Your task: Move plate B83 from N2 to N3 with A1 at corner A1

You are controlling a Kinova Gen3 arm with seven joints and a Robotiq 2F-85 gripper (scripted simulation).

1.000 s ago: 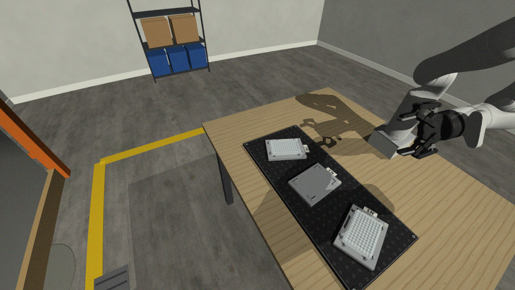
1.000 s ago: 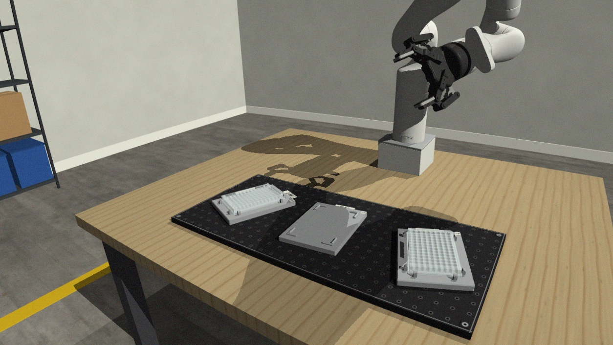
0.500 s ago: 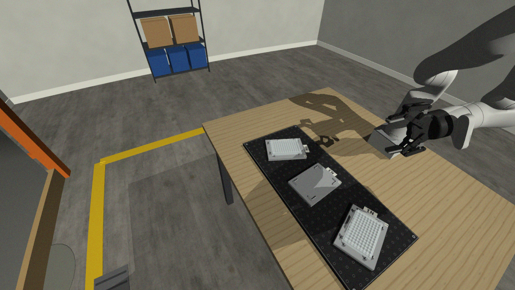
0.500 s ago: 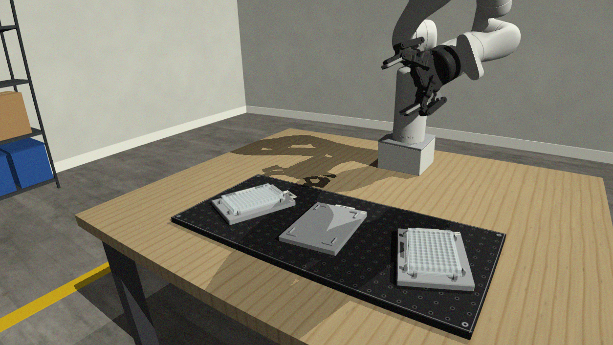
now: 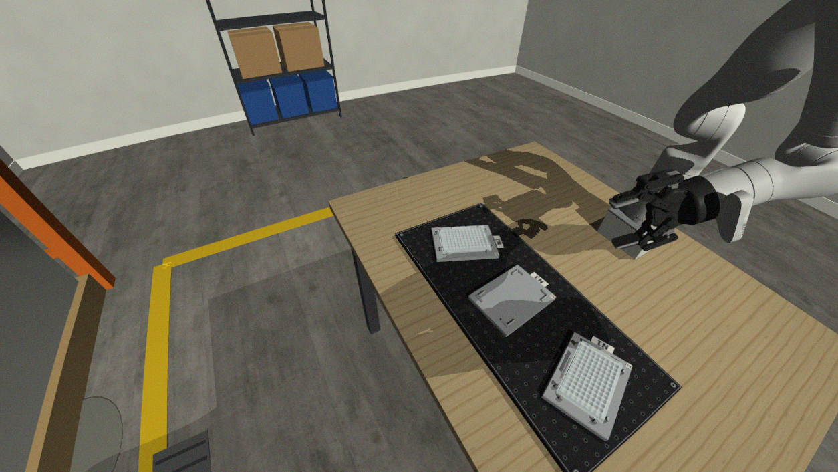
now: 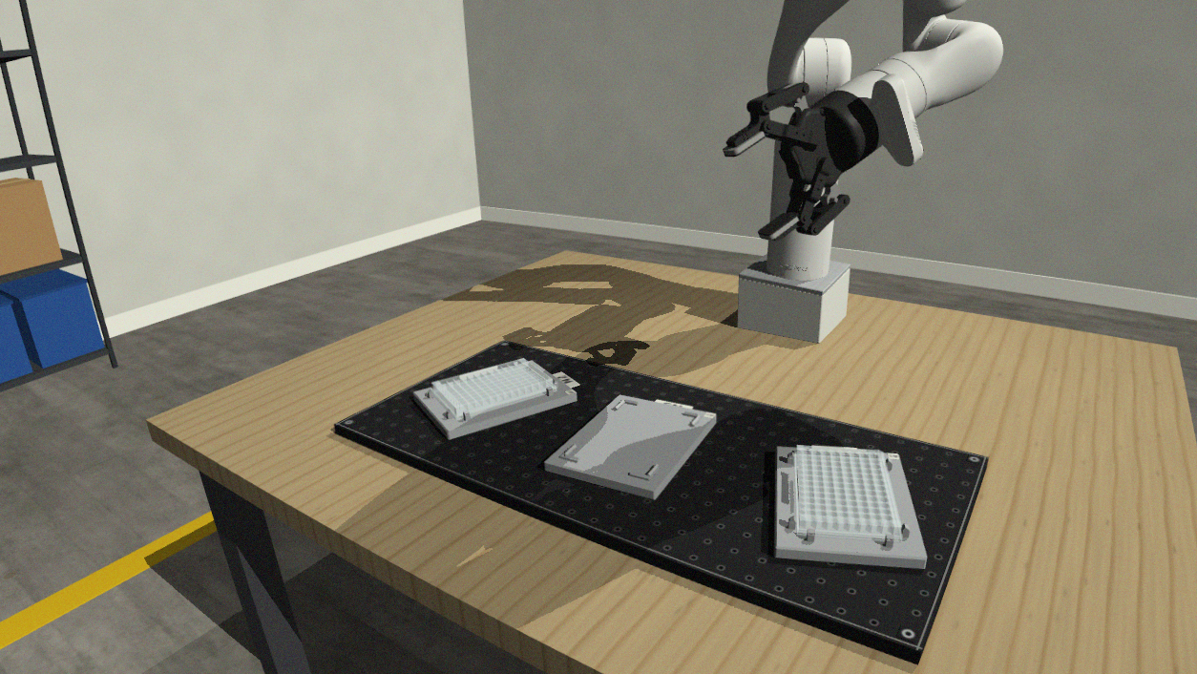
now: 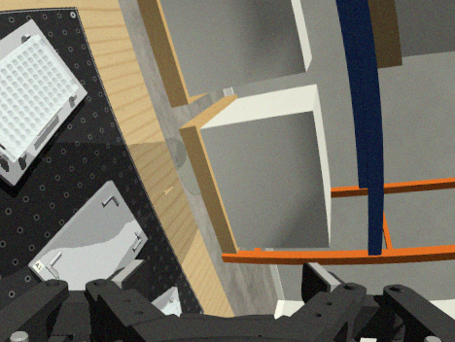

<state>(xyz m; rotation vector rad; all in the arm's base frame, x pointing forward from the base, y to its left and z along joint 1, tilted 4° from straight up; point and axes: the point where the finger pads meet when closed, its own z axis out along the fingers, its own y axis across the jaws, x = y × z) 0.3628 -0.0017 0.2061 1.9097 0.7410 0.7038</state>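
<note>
My hand is 29 cm to the left of the nest N2, 25 cm above it and 3 cm short of it. Also, from my hand: A1 mark: 24 cm below, 4 cm to the right; N3 label: 26 cm below, 9 cm to the right, 2 cm behind; nest N3: 25 cm below, 10 cm to the right, 8 cm ahead.
</note>
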